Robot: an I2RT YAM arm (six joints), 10 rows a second.
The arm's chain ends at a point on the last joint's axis. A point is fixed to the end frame.
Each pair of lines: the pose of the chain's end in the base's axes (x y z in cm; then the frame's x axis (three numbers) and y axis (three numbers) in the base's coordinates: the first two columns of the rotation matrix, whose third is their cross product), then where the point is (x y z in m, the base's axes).
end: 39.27, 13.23, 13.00, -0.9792, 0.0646, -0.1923, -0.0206, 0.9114, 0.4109
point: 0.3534 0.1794 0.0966
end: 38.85, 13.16, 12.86, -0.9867, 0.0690, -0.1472, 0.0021, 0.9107, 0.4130
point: 0.3479 0.1789 0.0971
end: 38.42, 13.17, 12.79, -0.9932, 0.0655, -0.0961, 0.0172, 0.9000, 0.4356
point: 0.3418 0.1795 0.0997
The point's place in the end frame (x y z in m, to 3 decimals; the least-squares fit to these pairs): 0.048 0.030 0.041
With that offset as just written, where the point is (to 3 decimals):
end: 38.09, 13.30, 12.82, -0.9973, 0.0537, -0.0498, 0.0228, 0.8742, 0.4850
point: 0.337 0.182 0.105
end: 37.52, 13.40, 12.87, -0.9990, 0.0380, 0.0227, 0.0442, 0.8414, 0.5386
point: 0.329 0.183 0.111
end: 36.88, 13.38, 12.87, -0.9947, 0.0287, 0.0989, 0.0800, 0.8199, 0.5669
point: 0.321 0.183 0.117
